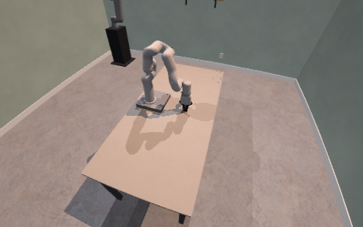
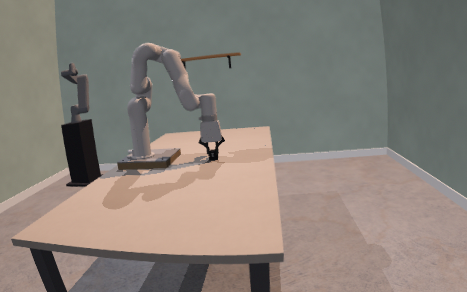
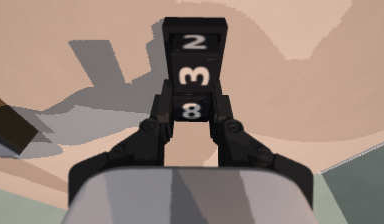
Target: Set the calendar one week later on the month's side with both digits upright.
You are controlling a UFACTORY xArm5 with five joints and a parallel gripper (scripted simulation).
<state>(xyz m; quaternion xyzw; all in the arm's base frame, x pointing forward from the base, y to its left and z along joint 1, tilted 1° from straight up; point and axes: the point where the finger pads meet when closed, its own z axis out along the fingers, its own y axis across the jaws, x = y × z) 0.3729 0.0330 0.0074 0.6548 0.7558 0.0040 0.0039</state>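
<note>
The black cube lies 1 cm below my hand. Round my hand: black calendar tray (2 cm to the left, 3 cm below).
</note>
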